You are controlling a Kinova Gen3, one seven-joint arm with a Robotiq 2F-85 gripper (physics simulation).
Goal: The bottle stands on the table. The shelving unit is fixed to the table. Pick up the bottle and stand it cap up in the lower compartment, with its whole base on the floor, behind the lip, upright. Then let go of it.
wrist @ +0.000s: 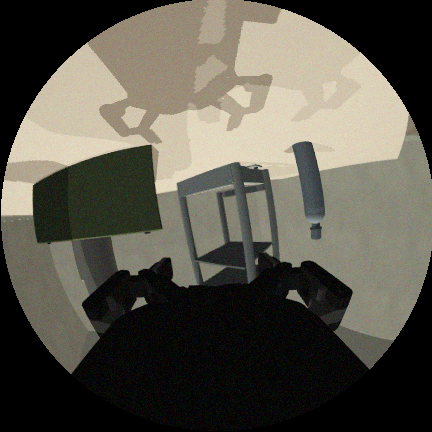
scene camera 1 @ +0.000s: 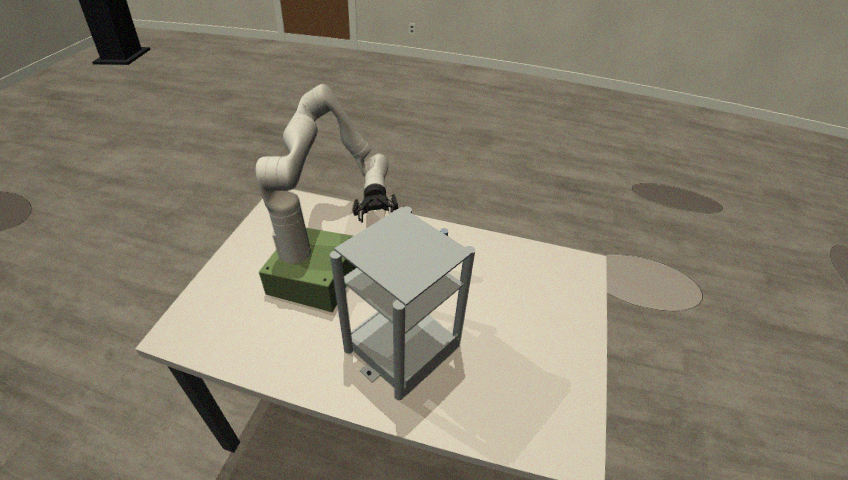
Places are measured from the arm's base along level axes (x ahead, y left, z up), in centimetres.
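Pixels of known places: gripper, between the fingertips: [wrist: 214, 265] [scene camera 1: 375, 218]; arm's base, origin of its link: [wrist: 91, 233] [scene camera 1: 296, 253].
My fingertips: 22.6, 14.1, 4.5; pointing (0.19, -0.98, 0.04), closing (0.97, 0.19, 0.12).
Ahead of a thing's pixels: the offset from my fingertips to its top centre, as dx, dy, dz. "spot": to the spot under its first point.
The blue-grey bottle @(+22.0, -7.4, +4.1) [scene camera 1: 444, 231] [wrist: 310, 182] stands on the table behind the shelving unit. In the scene view a small part of its top shows past the top board; the rest is hidden. In the wrist view, which is upside down, its whole side shows, with its base on the table and its cap pointing down the picture. The grey shelving unit @(+13.2, -37.0, +23.3) [scene camera 1: 404, 255] [wrist: 244, 225] stands upright, with a top board, a middle shelf and a lipped lower floor. My gripper [scene camera 1: 377, 215] [wrist: 214, 265] is open and empty above the table, behind the unit and apart from the bottle.
The green base block [scene camera 1: 300, 288] [wrist: 112, 192] under the arm stands left of the unit. A small grey plate @(spot: +5.2, -46.6, -14.0) [scene camera 1: 368, 372] with a dark dot lies by the unit's near left side. The unit's four corner posts and middle shelf bound its compartments.
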